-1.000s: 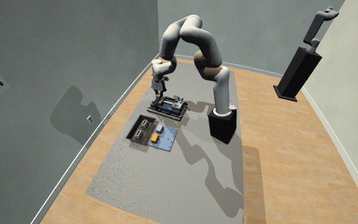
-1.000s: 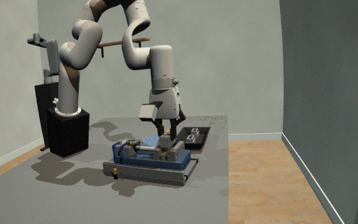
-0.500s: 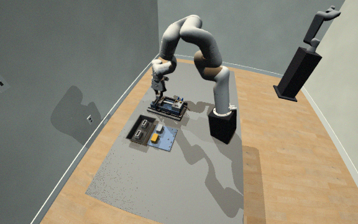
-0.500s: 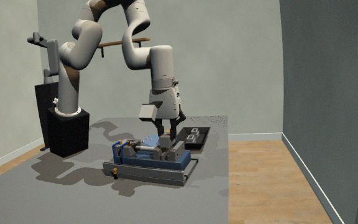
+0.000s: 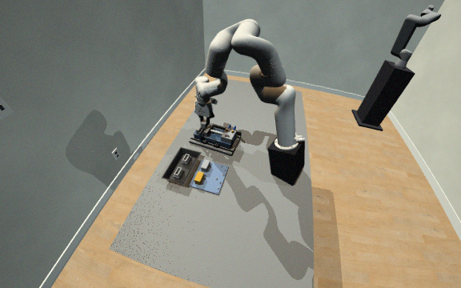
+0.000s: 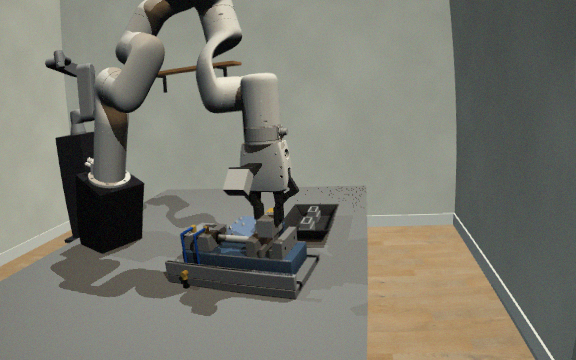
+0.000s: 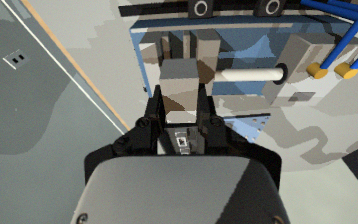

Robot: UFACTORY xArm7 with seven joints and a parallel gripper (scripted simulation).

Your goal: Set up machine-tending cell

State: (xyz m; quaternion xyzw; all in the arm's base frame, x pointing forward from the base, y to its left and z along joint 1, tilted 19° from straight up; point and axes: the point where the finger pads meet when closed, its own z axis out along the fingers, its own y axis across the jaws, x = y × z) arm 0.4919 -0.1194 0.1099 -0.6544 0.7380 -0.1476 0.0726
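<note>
Now: the white screw rod 80 mm behind my hand, 20 mm to the left of it and 60 mm below it. Also, from my hand: brass blank 80 mm behind, 340 mm to the left, 120 mm below; then vise 70 mm behind, 20 mm to the left, 100 mm below.
</note>
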